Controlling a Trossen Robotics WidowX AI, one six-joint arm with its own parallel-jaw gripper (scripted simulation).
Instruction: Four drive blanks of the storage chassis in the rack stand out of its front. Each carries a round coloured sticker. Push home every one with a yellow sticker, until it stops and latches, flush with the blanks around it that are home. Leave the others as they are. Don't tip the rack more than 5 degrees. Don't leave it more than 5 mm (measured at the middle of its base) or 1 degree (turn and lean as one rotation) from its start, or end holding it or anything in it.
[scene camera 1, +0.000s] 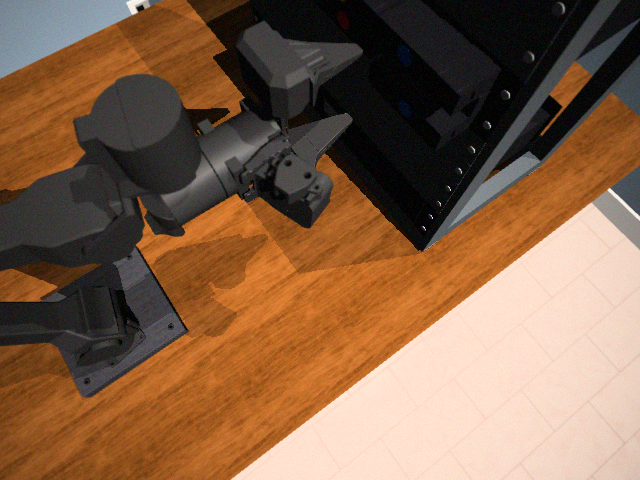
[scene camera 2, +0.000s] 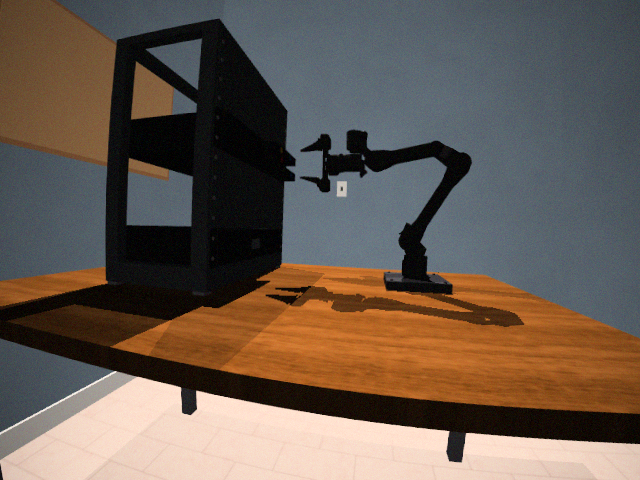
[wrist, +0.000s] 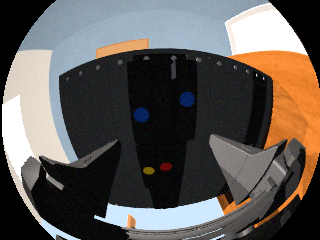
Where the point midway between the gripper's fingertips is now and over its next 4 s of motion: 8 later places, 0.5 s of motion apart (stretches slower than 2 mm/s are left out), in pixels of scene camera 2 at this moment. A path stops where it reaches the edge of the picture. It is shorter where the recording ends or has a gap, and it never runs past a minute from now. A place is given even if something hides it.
My gripper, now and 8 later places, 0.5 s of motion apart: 300, 164; 300, 165; 298, 163; 296, 154; 294, 150; 284, 151; 283, 150; 283, 149; 281, 150
